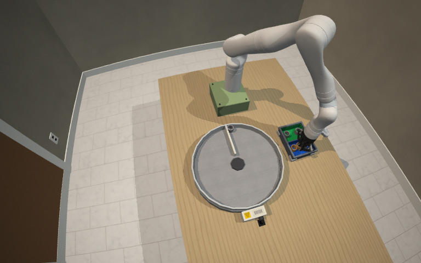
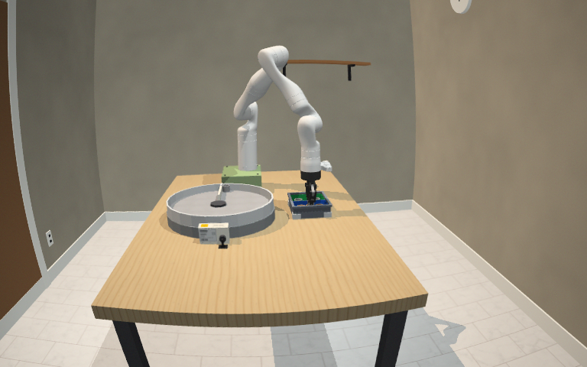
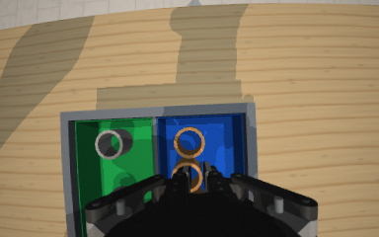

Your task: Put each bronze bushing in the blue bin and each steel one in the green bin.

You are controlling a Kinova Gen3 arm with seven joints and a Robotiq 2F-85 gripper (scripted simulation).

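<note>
Right now my hand is 4 cm past the blue bin, 1 cm to the left of it and 1 cm above it. Also, from my hand: turntable: 4 cm ahead, 35 cm to the right, 2 cm above.
</note>
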